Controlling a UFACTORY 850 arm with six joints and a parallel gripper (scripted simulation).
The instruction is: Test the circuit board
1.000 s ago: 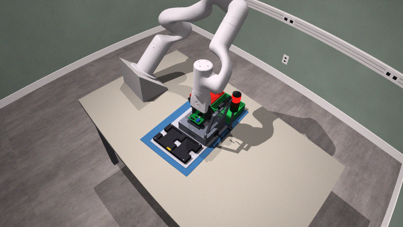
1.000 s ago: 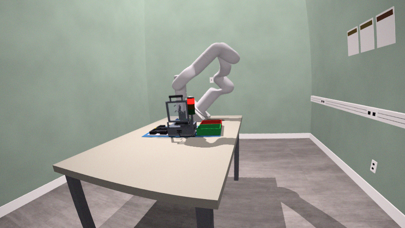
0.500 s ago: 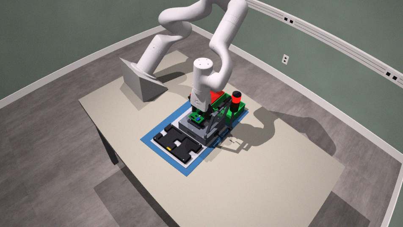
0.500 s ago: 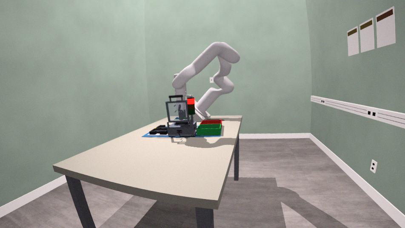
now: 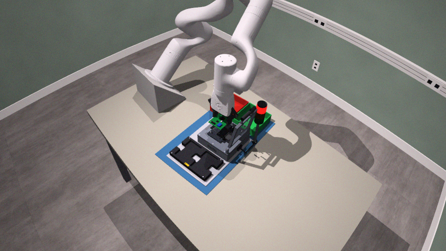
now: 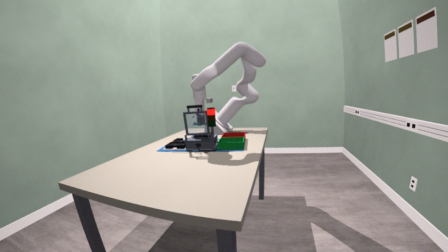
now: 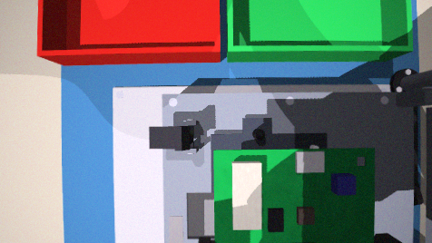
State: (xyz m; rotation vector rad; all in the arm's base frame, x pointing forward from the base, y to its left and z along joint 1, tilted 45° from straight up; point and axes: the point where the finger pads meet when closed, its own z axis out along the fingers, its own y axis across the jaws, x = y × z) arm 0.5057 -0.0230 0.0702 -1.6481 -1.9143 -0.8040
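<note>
Now: hand 130 mm past the red bin, 180 mm to the right of it and 140 mm above it. Round my hand: black latch part: 70 mm behind, 50 mm to the left, 70 mm below; then lid: 110 mm ahead, 20 mm to the left, 30 mm above; then green circuit board: 10 mm below.
</note>
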